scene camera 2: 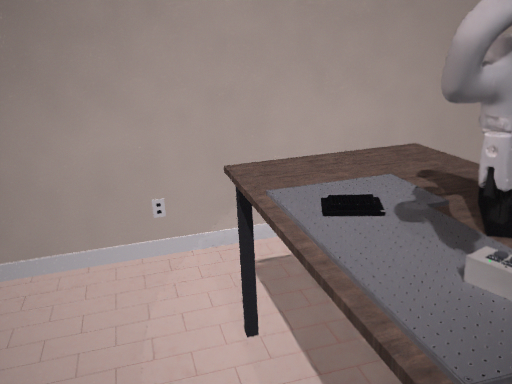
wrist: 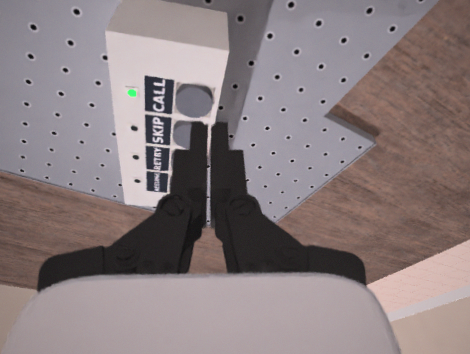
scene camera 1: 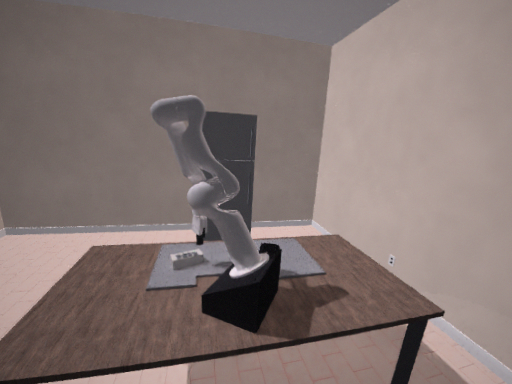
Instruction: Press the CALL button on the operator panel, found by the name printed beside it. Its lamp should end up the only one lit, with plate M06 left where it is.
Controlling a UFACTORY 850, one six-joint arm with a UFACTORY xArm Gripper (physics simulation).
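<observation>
The white operator panel (scene camera 1: 187, 260) (scene camera 2: 487, 277) (wrist: 167, 50) sits on the grey perforated mat. In the wrist view the CALL label (wrist: 159, 95) stands beside a round grey button (wrist: 194, 100), and the lamp (wrist: 132, 93) in its row is lit green. The lamps in the SKIP, RETRY and lowest rows are dark. My gripper (scene camera 1: 200, 241) (wrist: 209, 144) is shut and empty, raised above the panel; its fingers partly cover the SKIP button (wrist: 182, 134) and hide those below. A black plate (scene camera 2: 352, 205), its name not readable, lies flat on the mat in scene camera 2.
The grey mat (scene camera 1: 170, 280) (scene camera 2: 350, 250) (wrist: 300, 85) lies on the brown wooden table (scene camera 1: 125, 325) (scene camera 2: 310, 165). The black arm base (scene camera 1: 240, 300) stands on the table near the mat. A dark refrigerator (scene camera 1: 232, 135) stands behind the table.
</observation>
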